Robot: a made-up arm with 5 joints.
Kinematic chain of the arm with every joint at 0, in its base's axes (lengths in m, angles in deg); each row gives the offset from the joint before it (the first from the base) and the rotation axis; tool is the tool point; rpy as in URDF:
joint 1: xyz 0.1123 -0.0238 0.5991 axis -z
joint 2: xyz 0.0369 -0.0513 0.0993 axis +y
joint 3: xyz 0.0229 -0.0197 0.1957 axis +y
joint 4: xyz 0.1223 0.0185 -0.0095 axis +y
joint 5: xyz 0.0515 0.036 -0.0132 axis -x
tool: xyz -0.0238 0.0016 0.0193 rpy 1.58 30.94 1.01
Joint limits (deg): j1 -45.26..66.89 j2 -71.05..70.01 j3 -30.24..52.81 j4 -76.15..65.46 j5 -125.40..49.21
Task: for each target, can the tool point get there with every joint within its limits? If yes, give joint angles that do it. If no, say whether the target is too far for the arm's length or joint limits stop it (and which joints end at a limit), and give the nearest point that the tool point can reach.
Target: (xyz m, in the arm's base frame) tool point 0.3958 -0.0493 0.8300
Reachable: yes | joints -0.42 24.32 -17.16 25.55 -39.46
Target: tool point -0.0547 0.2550 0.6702
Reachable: no: joint limits stop it (at a limit: joint 2, joint 3, joint 4) | nearest point 0.0177 0.1342 0.9005 | short by 0.270 m
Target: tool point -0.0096 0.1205 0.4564
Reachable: no: joint limits stop it (at a limit: joint 1, joint 2, joint 5) | nearest point 0.2110 0.0746 0.6227 | short by 0.280 m
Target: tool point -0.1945 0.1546 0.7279
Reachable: no: joint limits stop it (at a limit: joint 2, joint 3, joint 4) | nearest point -0.0470 0.0688 0.9006 | short by 0.243 m
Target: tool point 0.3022 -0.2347 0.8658
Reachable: yes | joints 46.59 26.02 -21.65 -43.67 24.65
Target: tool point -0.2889 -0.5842 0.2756
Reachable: no: too far | nearest point 0.1864 -0.2861 0.5929 | short by 0.645 m
